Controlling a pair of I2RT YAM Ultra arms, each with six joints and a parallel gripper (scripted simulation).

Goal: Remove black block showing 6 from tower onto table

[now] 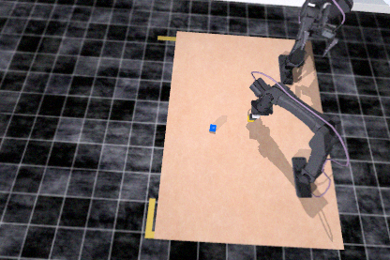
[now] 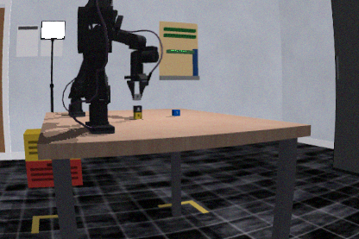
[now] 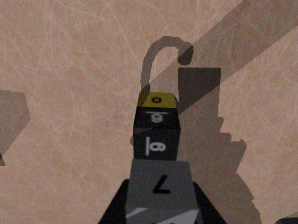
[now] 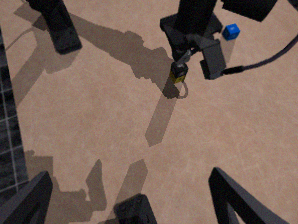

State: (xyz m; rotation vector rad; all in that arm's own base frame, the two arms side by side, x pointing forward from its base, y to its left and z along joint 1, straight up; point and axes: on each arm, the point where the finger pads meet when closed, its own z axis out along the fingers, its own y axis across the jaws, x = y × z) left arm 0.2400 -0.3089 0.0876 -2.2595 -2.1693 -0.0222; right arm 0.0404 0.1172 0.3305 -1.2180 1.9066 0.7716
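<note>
Now: the black block showing 6 6 cm below my left hand. The rest, counted from my left hand: grey block showing 7: right at my left hand.
My right hand is 20 cm short of the black block showing 6, 22 cm to the right of it and 30 cm above it. The rest, counted from my right hand: grey block showing 7: 20 cm ahead, 22 cm to the left, 24 cm below.
</note>
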